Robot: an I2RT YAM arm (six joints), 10 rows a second.
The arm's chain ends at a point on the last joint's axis. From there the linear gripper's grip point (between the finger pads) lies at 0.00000 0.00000 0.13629 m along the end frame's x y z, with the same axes.
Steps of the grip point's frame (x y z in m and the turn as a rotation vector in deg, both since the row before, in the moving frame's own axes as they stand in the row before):
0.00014, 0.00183, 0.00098, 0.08, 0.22, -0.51
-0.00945, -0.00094, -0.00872, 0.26, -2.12, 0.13
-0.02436, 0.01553, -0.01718, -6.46, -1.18, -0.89
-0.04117, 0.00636, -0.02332, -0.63, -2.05, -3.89
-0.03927, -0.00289, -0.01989, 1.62, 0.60, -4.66
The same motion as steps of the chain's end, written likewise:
-0.00038, 0.00202, 0.00098, 0.08, 0.22, -0.51
-0.00441, -0.00032, -0.00863, 0.26, -2.12, 0.13
-0.02168, 0.00018, -0.01629, -6.46, -1.18, -0.89
-0.03635, 0.00470, -0.02322, -0.63, -2.05, -3.89
-0.04054, 0.00102, -0.01983, 1.62, 0.60, -4.66

